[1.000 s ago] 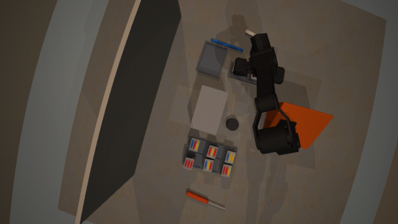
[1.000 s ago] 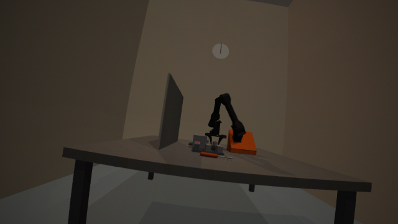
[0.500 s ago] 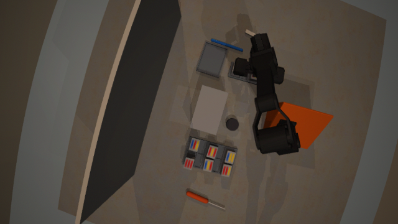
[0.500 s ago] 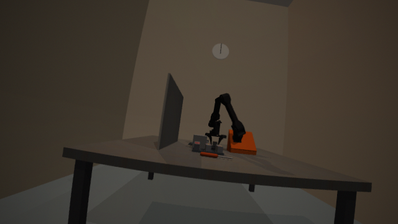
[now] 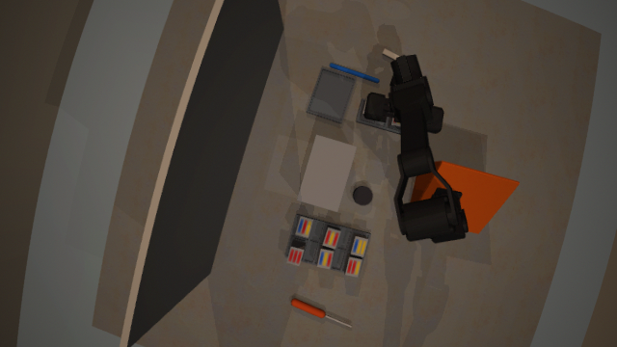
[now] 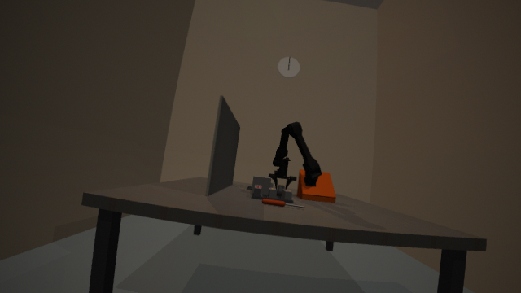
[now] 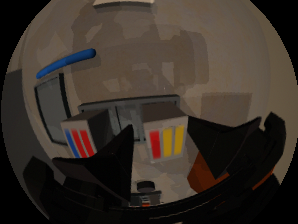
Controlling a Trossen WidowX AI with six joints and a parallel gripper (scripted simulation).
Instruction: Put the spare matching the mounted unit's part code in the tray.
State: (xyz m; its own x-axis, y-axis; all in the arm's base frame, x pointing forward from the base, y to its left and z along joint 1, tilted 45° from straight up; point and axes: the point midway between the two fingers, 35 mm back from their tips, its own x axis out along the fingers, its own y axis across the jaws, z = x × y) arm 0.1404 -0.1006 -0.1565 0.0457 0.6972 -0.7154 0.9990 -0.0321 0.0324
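Right now the grey tray is 180 mm ahead of my gripper tip, 30 mm to the right of it and 20 mm below it. Also, from my gripper tip: blue pen: 130 mm ahead, 100 mm to the right, 10 mm below; spare: 20 mm above; tall dark panel: 380 mm ahead, 150 mm to the left, 210 mm above.
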